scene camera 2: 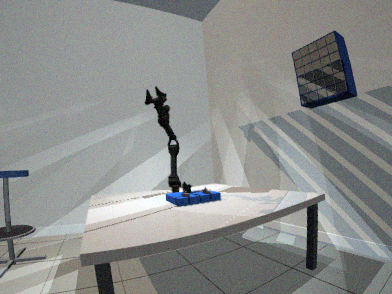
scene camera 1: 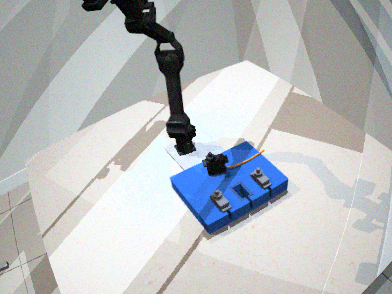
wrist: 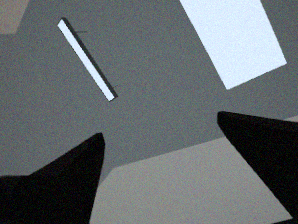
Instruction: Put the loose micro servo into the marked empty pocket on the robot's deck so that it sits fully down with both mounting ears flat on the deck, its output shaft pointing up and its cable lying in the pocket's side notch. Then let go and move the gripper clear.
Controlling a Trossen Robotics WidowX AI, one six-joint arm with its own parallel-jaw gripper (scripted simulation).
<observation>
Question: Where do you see a blue deck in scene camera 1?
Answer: At 194,185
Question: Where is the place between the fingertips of the gripper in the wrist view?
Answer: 161,127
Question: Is the gripper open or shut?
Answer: Open.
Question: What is the gripper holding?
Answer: Nothing.
</observation>
